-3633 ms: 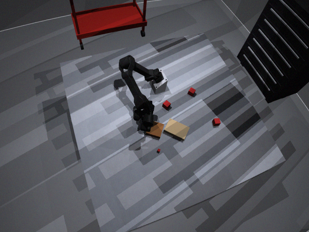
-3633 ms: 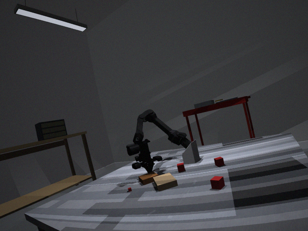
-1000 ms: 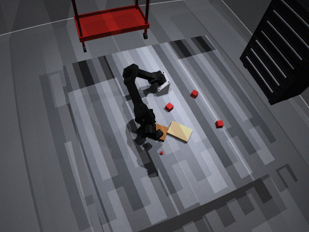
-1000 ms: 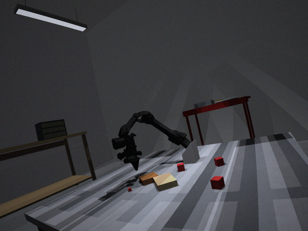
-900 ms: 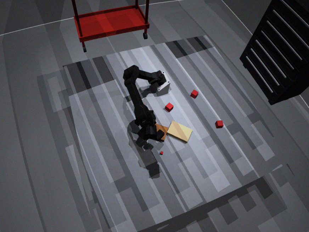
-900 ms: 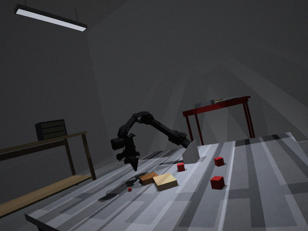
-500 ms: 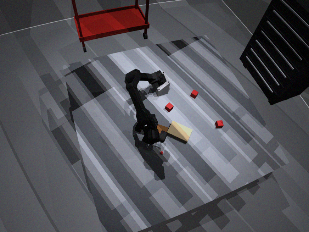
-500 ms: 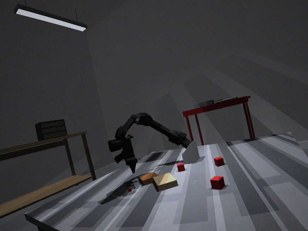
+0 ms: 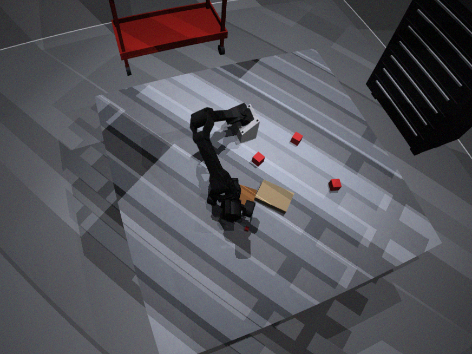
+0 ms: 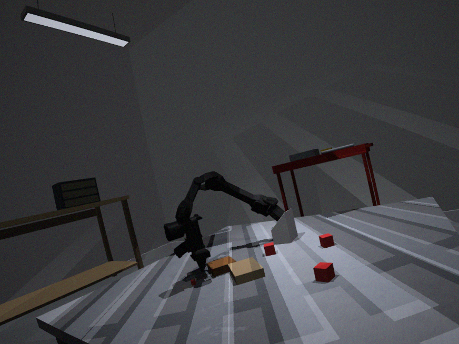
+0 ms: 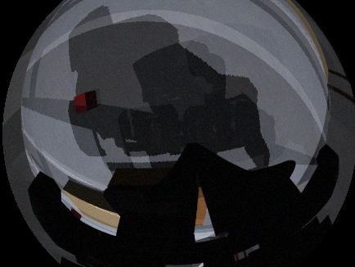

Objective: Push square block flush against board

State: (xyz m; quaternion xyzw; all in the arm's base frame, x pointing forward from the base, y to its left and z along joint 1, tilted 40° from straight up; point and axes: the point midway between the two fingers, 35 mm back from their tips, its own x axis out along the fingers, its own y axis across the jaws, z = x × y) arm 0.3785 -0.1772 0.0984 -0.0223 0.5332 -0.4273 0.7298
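My gripper tip is now 70 mm to the right of the square block, 40 mm past it and 10 mm below it. Also, from my gripper tip: tiny red cube 100 mm ahead, 40 mm to the left; then tan board 200 mm to the left, 10 mm above.
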